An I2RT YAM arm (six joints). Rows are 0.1 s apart.
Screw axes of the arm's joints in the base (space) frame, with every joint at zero. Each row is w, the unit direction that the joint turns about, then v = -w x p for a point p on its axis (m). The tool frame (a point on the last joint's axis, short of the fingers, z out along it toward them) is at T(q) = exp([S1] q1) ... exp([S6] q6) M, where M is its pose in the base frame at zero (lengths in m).
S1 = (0, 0, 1, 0, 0, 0)
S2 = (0, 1, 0, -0.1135, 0, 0.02)
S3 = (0, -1, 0, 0.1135, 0, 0.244)
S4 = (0, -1, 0, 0.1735, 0, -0.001)
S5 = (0, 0, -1, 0, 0.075, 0)
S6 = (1, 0, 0, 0, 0.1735, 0)
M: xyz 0.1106 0 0.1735 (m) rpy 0 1.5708 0 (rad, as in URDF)
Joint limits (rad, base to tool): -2.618..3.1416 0..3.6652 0..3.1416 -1.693..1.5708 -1.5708..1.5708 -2.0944..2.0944
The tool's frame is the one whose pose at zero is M.
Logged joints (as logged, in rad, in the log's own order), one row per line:
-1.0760, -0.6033, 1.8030, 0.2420, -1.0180, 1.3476
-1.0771, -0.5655, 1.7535, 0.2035, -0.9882, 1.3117
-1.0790, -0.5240, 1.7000, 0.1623, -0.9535, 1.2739
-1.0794, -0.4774, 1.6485, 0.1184, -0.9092, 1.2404
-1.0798, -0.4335, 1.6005, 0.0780, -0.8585, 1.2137
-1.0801, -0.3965, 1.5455, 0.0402, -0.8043, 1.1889
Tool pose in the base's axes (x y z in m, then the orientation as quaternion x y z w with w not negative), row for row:
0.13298, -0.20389, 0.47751, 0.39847, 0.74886, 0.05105, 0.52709
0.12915, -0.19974, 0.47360, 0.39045, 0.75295, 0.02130, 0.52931
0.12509, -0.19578, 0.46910, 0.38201, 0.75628, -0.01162, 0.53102
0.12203, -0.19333, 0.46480, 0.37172, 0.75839, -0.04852, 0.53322
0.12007, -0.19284, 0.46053, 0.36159, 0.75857, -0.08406, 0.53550
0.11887, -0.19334, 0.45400, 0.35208, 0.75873, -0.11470, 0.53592
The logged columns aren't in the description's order. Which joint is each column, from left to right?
Columns, left to right: q1, q5, q3, q6, q4, q2.
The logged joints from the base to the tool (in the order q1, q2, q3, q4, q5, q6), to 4 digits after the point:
-1.0760, 1.3476, 1.8030, -1.0180, -0.6033, 0.2420
-1.0771, 1.3117, 1.7535, -0.9882, -0.5655, 0.2035
-1.0790, 1.2739, 1.7000, -0.9535, -0.5240, 0.1623
-1.0794, 1.2404, 1.6485, -0.9092, -0.4774, 0.1184
-1.0798, 1.2137, 1.6005, -0.8585, -0.4335, 0.0780
-1.0801, 1.1889, 1.5455, -0.8043, -0.3965, 0.0402

